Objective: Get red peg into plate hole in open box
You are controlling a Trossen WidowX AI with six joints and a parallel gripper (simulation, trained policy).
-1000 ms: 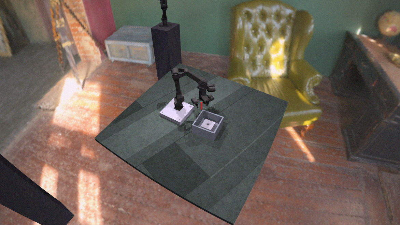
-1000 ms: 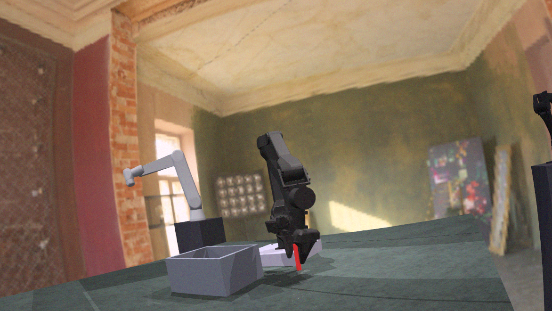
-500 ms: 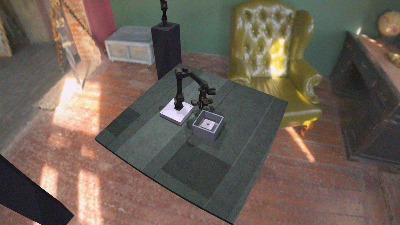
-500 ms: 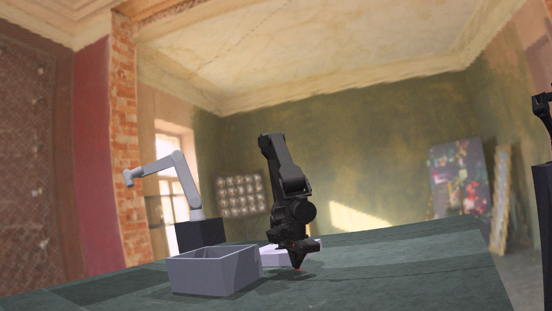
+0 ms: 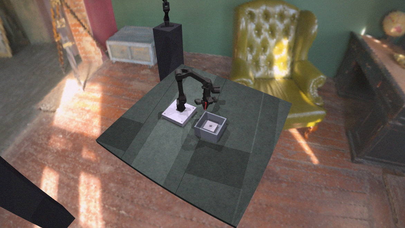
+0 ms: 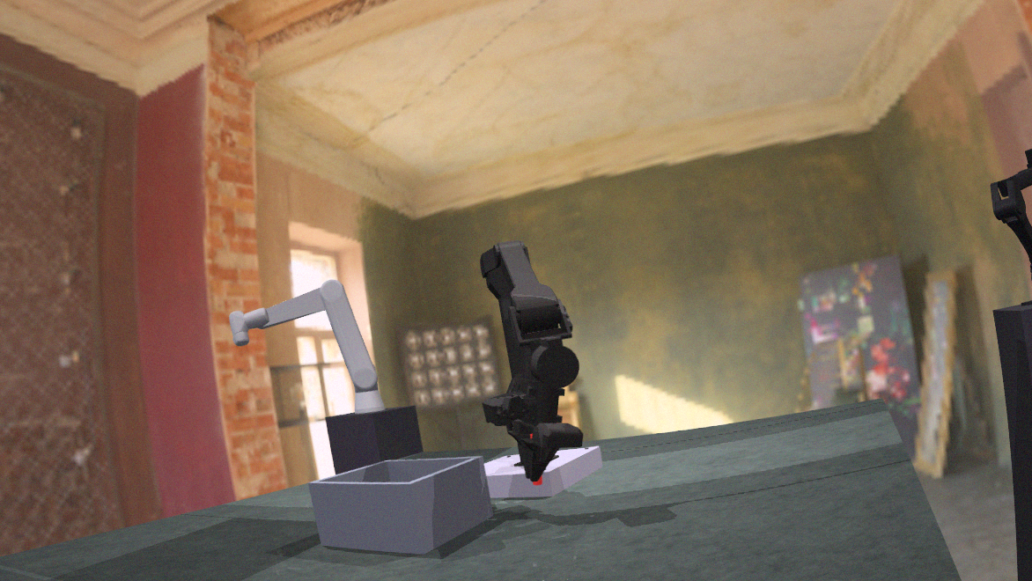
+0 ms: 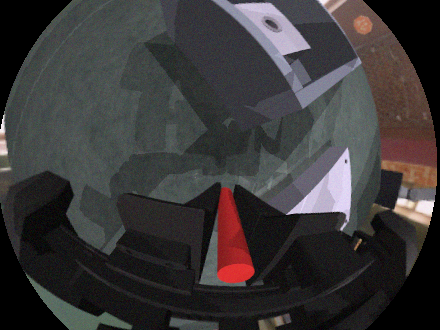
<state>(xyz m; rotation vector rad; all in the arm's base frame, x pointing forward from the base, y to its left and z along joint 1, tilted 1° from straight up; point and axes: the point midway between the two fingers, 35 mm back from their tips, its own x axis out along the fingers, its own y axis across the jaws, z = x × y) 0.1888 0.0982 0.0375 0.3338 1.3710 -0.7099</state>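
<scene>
Right now my gripper tip is 150 mm to the left of the grey box, 130 mm short of it and 20 mm above it. From my gripper tip the other things lie so: red peg (30 mm above, 10 mm to the left).
</scene>
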